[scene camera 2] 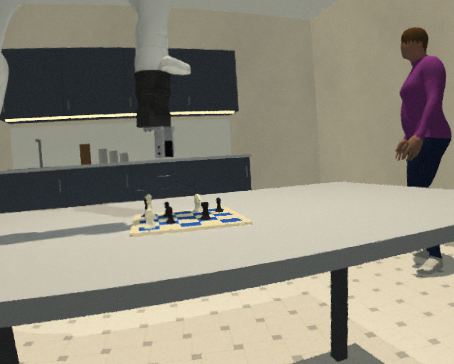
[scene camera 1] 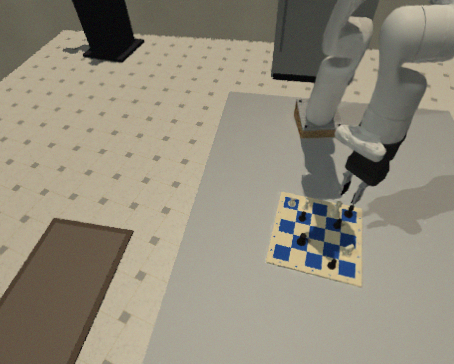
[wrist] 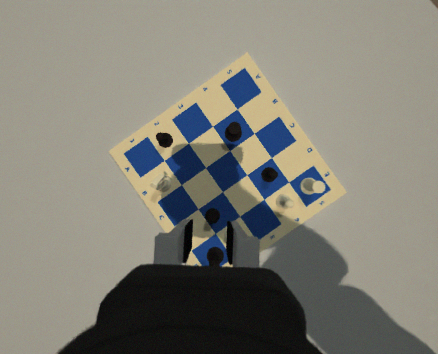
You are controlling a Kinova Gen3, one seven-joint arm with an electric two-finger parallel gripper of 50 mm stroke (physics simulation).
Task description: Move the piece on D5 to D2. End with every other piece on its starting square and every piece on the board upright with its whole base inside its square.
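Frame: origin at the arm's base, x ahead, y left, z up, level; millimetres.
Seen in the pictures: gripper, between the fingertips: [scene camera 2: 165, 157] [scene camera 1: 349, 196] [wrist: 209, 234]; arm's base, origin of its link: [scene camera 1: 318, 114].
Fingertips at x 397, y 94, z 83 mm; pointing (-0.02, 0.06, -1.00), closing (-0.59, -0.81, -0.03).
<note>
Offsets run from my fingertips to a thing's middle.
The board [scene camera 1: 271, 251] [scene camera 2: 235, 228] [wrist: 122, 150] lies on the table. A black piece @[112 mm down, 4 mm back, 6 mm left] [scene camera 1: 338, 224] [scene camera 2: 167, 207] [wrist: 212, 216] stands upright on D2, a little toward the D1 side; its base looks inside the square. D5 [wrist: 292, 157] holds no piece. My gripper [scene camera 1: 348, 198] [scene camera 2: 164, 156] [wrist: 209, 234] is part open and empty, high above the board near the D1 and E1 side. Another black piece @[106 mm down, 48 mm back, 31 mm left] [scene camera 1: 349, 214] [wrist: 215, 256] on E1 shows between and below the fingers in the wrist view. A pale piece @[102 mm down, 41 mm back, 2 mm right] [scene camera 1: 337, 207] near E2 is hidden there by a finger.
Black pieces stand on D4 @[112 mm down, 0 mm ahead, 83 mm right] [scene camera 1: 302, 216] [wrist: 269, 174], B4 @[111 mm down, 69 mm ahead, 75 mm right] [scene camera 1: 301, 239] [wrist: 233, 131] and A2 @[112 mm down, 110 mm ahead, 2 mm left] [scene camera 1: 332, 264] [wrist: 164, 139]. White pieces stand on B1 @[108 mm down, 67 mm ahead, 35 mm left] [scene camera 1: 348, 249] [wrist: 163, 183], E4 @[112 mm down, 39 mm back, 79 mm right] [wrist: 285, 202] and E5 @[111 mm down, 40 mm back, 117 mm right] [scene camera 1: 292, 203] [wrist: 312, 186].
</note>
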